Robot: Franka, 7 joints.
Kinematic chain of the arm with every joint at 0, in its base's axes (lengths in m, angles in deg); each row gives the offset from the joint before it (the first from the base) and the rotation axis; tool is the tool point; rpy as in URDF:
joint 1: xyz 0 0 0.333 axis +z
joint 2: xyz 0 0 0 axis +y
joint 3: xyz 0 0 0.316 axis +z
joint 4: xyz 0.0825 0 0 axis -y
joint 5: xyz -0.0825 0 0.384 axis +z
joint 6: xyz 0 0 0 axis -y
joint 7: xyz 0.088 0 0 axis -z
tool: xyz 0 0 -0.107 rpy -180 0 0
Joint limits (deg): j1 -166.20..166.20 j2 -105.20..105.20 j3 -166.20..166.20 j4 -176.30..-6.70 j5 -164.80..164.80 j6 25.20..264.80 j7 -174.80..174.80
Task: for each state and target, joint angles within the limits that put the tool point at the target. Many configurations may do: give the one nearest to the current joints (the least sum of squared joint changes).
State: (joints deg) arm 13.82 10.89 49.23 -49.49 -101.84 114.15 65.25
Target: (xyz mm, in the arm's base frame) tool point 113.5 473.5 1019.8
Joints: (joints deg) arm 35.77 12.66 61.35 -44.23 -104.68 127.04 65.25
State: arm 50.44 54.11 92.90 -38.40 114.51 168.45 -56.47
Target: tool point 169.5 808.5 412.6
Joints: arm 53.33 76.40 83.26 -38.88 113.27 167.44 -56.47
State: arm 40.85 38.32 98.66 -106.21 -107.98 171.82 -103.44
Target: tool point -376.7 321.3 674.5
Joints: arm 39.97 42.55 112.53 -110.36 -108.82 179.37 -103.44
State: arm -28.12 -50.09 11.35 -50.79 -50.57 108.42 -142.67
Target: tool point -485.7 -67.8 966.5
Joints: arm -8.41 -66.84 -9.81 -45.98 -53.51 102.69 -142.67
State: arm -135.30 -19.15 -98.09 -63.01 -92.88 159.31 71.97
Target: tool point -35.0 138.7 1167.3
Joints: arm -139.63 -7.11 -92.28 -14.11 -88.29 159.83 71.97
